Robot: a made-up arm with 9 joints. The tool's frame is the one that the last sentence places.
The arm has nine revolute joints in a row. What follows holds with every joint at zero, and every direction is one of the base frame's. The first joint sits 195 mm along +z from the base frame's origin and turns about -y. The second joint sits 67 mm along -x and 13 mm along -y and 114 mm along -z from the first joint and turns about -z. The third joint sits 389 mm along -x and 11 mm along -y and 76 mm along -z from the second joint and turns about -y. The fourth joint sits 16 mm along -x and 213 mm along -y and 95 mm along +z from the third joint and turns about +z. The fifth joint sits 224 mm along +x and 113 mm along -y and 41 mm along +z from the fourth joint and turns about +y. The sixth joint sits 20 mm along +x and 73 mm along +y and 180 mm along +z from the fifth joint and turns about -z. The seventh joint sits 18 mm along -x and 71 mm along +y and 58 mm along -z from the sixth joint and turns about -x. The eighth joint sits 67 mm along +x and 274 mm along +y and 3 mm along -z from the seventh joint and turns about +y. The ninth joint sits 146 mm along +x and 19 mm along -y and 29 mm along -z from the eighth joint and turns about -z. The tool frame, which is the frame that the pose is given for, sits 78 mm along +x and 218 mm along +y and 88 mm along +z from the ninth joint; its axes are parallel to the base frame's.
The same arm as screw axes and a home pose.
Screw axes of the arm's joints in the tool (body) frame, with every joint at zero. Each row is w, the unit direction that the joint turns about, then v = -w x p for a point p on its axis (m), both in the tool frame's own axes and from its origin. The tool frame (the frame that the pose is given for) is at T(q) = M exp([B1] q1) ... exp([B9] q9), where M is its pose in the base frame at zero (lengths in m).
B1: w 0 -1 0 v -0.124 0 0.045
B2: w 0 0 -1 v 0.28 -0.112 0
B3: w 0 -1 0 v -0.314 0 0.501
B4: w 0 0 1 v -0.504 0.517 0
B5: w 0 1 0 v 0.178 0 -0.293
B6: w 0 0 -1 v 0.544 -0.273 0
B7: w -1 0 0 v 0 0.056 -0.473
B8: w 0 1 0 v 0.059 0 -0.224
B9: w 0 0 -1 v 0.218 -0.078 0
M: xyz 0.045 0.267 0.319 (m) quaternion w x y z 1 0 0 0

